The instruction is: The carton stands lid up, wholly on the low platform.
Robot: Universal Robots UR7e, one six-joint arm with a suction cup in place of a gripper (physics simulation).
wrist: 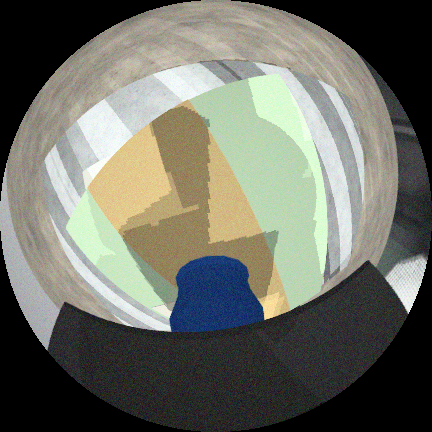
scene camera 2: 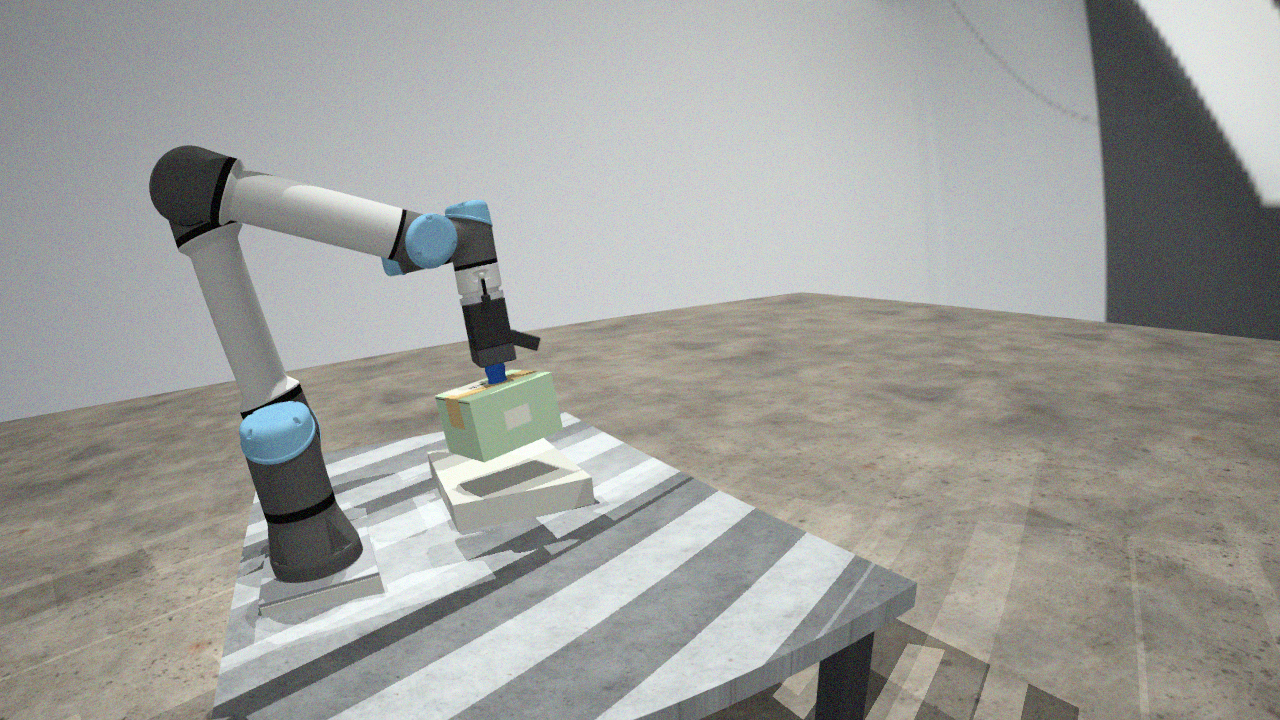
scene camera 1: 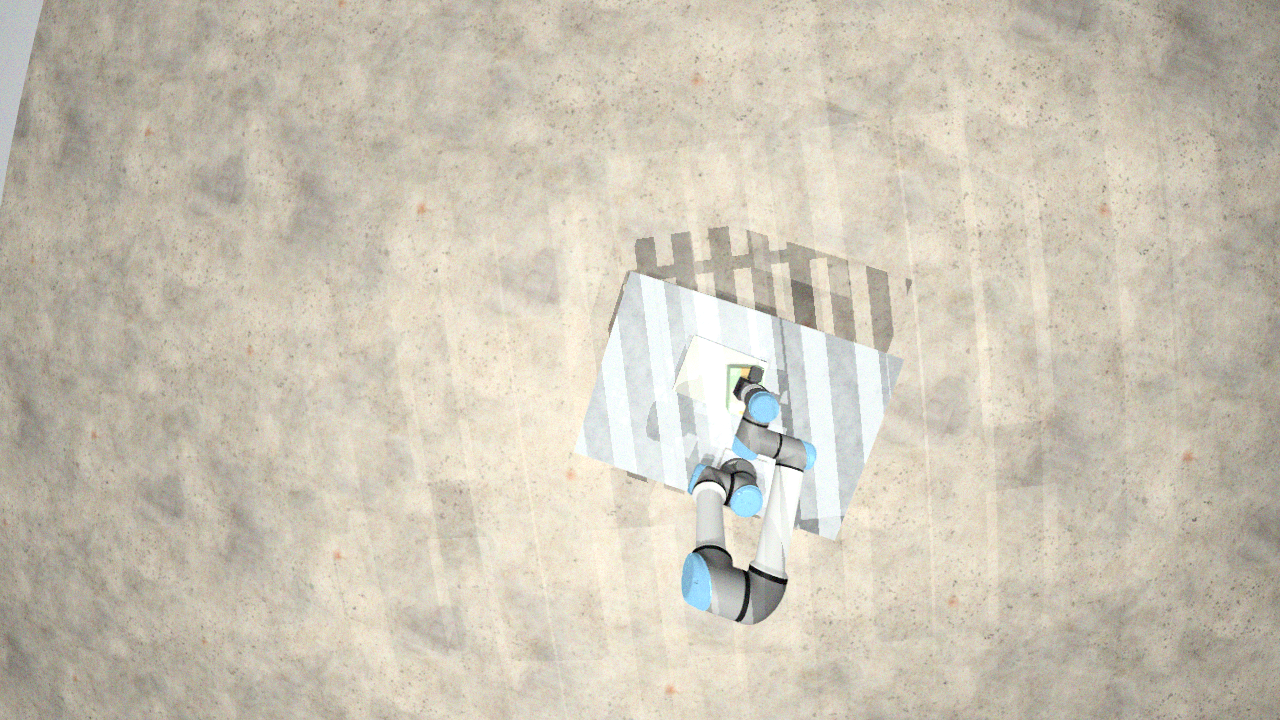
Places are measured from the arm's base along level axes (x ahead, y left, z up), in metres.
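Where they show: end effector, tool point: (wrist: pixel 209 262); arm's base, origin of the base link: (scene camera 2: pixel 318 559) (scene camera 1: pixel 737 474).
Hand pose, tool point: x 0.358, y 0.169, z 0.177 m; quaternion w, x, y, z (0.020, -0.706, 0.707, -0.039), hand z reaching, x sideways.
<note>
Things, the pixels of their top centre, and the offset from my tool point. Level surfaces: height alone.
- light green carton, middle of its top: (wrist: pixel 242 298) (scene camera 2: pixel 493 378) (scene camera 1: pixel 748 391) dx -0.010, dy -0.013, dz +0.021 m
- low cream platform, middle of its top: (scene camera 2: pixel 499 464) (scene camera 1: pixel 720 377) dx -0.008, dy +0.064, dz -0.153 m
- grey table, its level: dz -0.201 m
The light green carton (scene camera 1: pixel 732 386) (scene camera 2: pixel 514 416) (wrist: pixel 270 150) hangs lid up from my suction gripper (scene camera 2: pixel 495 376) (wrist: pixel 212 270). The blue cup touches the taped top face, and orange-brown tape runs across the lid. The carton looks roughly level, with a slight tilt in scene camera 2. The low cream platform (scene camera 1: pixel 706 365) (scene camera 2: pixel 528 506) lies below it. In scene camera 2 a gap shows between the carton's underside and the platform's top, with a dark shadow on that top. From above, the carton is over the platform's right part; the arm hides its right side and the cup.
The platform stands on the grey table (scene camera 1: pixel 617 394) (scene camera 2: pixel 644 626), which has striped light and shadow across it. The arm's base (scene camera 2: pixel 313 537) stands on the same table, near the platform. The concrete floor (scene camera 1: pixel 313 358) (scene camera 2: pixel 1029 465) surrounds the table.
</note>
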